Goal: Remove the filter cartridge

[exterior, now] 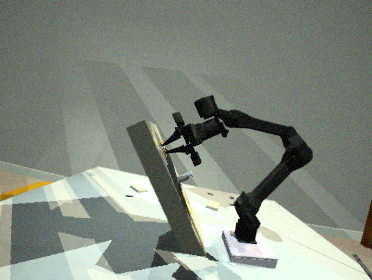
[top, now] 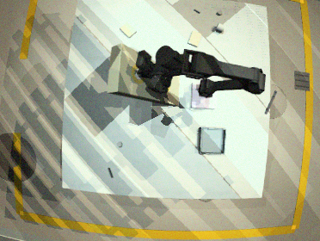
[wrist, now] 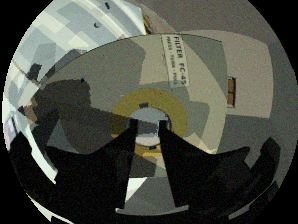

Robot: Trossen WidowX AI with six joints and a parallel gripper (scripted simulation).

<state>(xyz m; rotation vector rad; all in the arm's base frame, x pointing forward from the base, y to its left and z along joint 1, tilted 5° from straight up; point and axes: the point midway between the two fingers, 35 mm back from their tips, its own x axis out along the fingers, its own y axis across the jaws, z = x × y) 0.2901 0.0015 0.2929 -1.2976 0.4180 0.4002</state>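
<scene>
Now: the round filter cartridge 2 cm ahead of my gripper tip and 1 cm below it. Also, from my gripper tip: tray 42 cm behind, 27 cm to the left, 27 cm below.
</scene>
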